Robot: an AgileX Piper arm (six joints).
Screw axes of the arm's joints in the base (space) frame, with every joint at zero. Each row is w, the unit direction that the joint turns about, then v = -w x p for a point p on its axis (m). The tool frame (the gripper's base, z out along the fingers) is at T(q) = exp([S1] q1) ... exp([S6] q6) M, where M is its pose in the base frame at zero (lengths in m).
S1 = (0, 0, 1, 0.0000, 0.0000, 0.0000)
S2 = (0, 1, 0, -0.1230, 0.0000, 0.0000)
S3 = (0, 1, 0, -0.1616, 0.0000, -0.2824)
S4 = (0.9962, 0, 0.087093, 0.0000, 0.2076, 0.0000)
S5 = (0, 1, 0, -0.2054, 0.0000, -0.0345)
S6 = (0.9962, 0, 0.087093, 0.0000, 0.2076, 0.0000)
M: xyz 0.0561 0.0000 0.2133 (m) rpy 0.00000 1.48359 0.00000 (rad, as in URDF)
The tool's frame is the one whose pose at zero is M.
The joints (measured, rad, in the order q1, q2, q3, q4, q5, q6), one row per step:
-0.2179 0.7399 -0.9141 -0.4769 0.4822 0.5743
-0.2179 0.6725 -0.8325 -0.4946 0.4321 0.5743
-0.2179 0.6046 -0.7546 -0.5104 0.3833 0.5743
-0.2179 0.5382 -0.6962 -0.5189 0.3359 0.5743
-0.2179 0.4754 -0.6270 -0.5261 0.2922 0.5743
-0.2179 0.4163 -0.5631 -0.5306 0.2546 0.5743
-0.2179 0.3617 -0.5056 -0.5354 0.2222 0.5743
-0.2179 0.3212 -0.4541 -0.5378 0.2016 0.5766
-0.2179 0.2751 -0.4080 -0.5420 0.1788 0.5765
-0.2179 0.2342 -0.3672 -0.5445 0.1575 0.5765
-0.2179 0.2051 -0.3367 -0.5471 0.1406 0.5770
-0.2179 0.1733 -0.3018 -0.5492 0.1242 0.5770
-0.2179 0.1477 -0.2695 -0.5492 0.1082 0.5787
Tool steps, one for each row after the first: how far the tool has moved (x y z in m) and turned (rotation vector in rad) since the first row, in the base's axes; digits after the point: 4 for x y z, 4 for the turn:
-0.0118 0.0039 -0.0131 -0.0290 -0.0244 0.0182
-0.0232 0.0080 -0.0260 -0.0566 -0.0519 0.0372
-0.0349 0.0123 -0.0339 -0.0810 -0.0971 0.0571
-0.0441 0.0161 -0.0467 -0.0996 -0.1255 0.0763
-0.0522 0.0195 -0.0594 -0.1141 -0.1509 0.0934
-0.0592 0.0225 -0.0712 -0.1277 -0.1737 0.1080
-0.0633 0.0243 -0.0834 -0.1310 -0.1804 0.1178
-0.0685 0.0264 -0.0935 -0.1419 -0.1981 0.1281
-0.0726 0.0283 -0.1026 -0.1507 -0.2151 0.1380
-0.0752 0.0297 -0.1095 -0.1574 -0.2271 0.1458
-0.0777 0.0310 -0.1178 -0.1633 -0.2371 0.1536
-0.0792 0.0321 -0.1257 -0.1645 -0.2445 0.1616

